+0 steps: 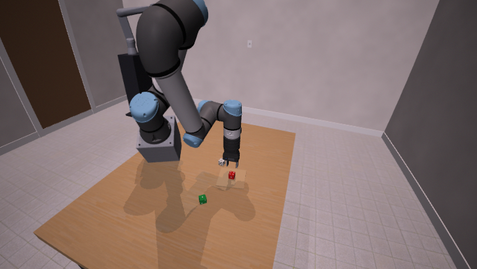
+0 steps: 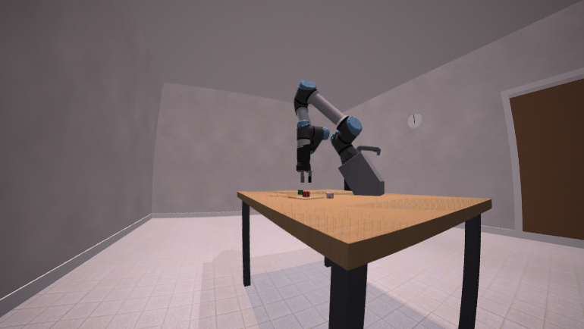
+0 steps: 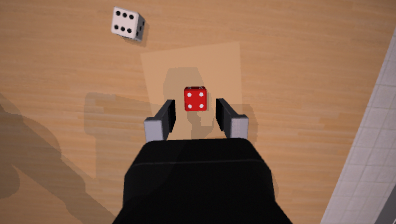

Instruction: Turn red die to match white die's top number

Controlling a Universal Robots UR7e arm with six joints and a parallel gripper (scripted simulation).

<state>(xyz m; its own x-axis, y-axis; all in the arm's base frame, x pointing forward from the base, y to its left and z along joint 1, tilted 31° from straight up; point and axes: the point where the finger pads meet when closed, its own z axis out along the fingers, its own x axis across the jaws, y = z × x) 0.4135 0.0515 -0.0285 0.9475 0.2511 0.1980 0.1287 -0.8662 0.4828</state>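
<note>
My hand is 8 cm above the red die. Round my hand: white die: 9 cm behind, 8 cm to the left, 8 cm below; then green die: 20 cm to the right, 8 cm below, 6 cm behind; then tan mat: 10 cm below.
</note>
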